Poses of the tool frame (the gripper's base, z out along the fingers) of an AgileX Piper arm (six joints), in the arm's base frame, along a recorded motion.
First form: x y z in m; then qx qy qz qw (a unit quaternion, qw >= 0).
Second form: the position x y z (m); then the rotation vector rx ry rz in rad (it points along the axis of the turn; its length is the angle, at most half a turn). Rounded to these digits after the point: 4 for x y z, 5 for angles.
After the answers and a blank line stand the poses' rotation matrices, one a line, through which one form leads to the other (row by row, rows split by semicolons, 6 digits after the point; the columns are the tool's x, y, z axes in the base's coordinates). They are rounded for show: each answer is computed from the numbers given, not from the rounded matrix.
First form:
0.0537 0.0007 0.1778 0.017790 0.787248 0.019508 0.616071
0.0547 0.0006 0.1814 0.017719 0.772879 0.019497 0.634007
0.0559 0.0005 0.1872 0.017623 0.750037 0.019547 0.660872
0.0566 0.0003 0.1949 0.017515 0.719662 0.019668 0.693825
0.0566 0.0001 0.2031 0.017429 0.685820 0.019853 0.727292
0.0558 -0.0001 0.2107 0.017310 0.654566 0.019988 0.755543
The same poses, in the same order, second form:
0.0537 0.0007 0.1778 0.04097 1.81308 0.04493
0.0547 0.0006 0.1814 0.04051 1.76712 0.04458
0.0559 0.0005 0.1872 0.03986 1.69659 0.04422
0.0566 0.0003 0.1949 0.03911 1.60694 0.04392
0.0566 0.0001 0.2031 0.03842 1.51174 0.04376
0.0558 -0.0001 0.2107 0.03775 1.42746 0.04359

-0.240280 0.003974 0.970695; 0.052047 0.998606 0.008795; -0.969307 0.052635 -0.240152
-0.195443 0.002667 0.980711; 0.052112 0.998612 0.007670; -0.979330 0.052606 -0.195311
-0.125875 0.000600 0.992046; 0.052272 0.998615 0.006029; -0.990668 0.052615 -0.125732
-0.036600 -0.002083 0.999328; 0.052502 0.998613 0.004004; -0.997950 0.052613 -0.036440
0.058514 -0.004972 0.998274; 0.052784 0.998604 0.001879; -0.996890 0.052583 0.058695
0.142289 -0.007543 0.989796; 0.052865 0.998602 0.000010; -0.988413 0.052324 0.142488

